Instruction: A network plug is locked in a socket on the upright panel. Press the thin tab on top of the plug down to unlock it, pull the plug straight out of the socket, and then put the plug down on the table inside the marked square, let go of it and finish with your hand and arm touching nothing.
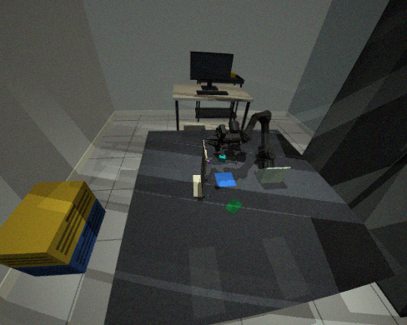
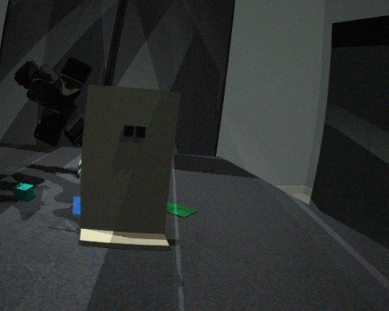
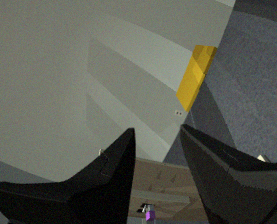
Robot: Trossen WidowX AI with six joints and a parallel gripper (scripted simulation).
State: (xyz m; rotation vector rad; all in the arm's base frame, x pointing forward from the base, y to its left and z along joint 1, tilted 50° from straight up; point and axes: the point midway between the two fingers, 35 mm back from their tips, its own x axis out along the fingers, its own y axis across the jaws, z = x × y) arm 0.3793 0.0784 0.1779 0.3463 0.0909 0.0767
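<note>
My gripper tip is now 140 mm to the right of the purple-and-white plug, 40 mm above it and 10 mm short of it. Round my gripper tip: upright panel 140 mm to the left, 120 mm below, 30 mm ahead; teal cube 230 mm below, 150 mm behind, 120 mm to the right.
</note>
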